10 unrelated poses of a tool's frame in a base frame.
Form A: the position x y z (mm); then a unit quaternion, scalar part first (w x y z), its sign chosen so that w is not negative.
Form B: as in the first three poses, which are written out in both.
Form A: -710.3 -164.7 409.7 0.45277 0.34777 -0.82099 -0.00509
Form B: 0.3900 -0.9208 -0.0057 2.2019 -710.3 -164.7 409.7
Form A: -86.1 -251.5 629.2 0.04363 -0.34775 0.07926 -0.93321
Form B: -0.3481 0.0793 -0.9341 3.0543 -86.1 -251.5 629.2
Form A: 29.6 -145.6 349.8 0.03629 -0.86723 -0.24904 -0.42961
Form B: -0.8678 -0.2492 -0.4299 3.0690 29.6 -145.6 349.8
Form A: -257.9 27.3 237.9 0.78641 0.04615 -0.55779 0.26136
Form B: 0.0747 -0.9030 0.4231 1.3317 -257.9 27.3 237.9
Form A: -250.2 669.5 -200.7 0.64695 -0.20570 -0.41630 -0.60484
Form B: -0.2698 -0.5459 -0.7932 1.7344 -250.2 669.5 -200.7
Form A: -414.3 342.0 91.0 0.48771 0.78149 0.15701 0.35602
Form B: 0.8952 0.1799 0.4078 2.1227 -414.3 342.0 91.0
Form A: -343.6 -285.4 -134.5 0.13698 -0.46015 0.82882 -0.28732
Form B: -0.4645 0.8367 -0.2901 2.8668 -343.6 -285.4 -134.5
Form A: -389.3 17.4 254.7 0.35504 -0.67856 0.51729 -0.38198
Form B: -0.7259 0.5533 -0.4086 2.4157 -389.3 17.4 254.7
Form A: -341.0 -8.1 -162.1 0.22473 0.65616 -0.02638 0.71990
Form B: 0.6734 -0.0271 0.7388 2.6883 -341.0 -8.1 -162.1
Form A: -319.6 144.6 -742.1 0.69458 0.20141 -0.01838 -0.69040
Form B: 0.2800 -0.0255 -0.9597 1.6059 -319.6 144.6 -742.1
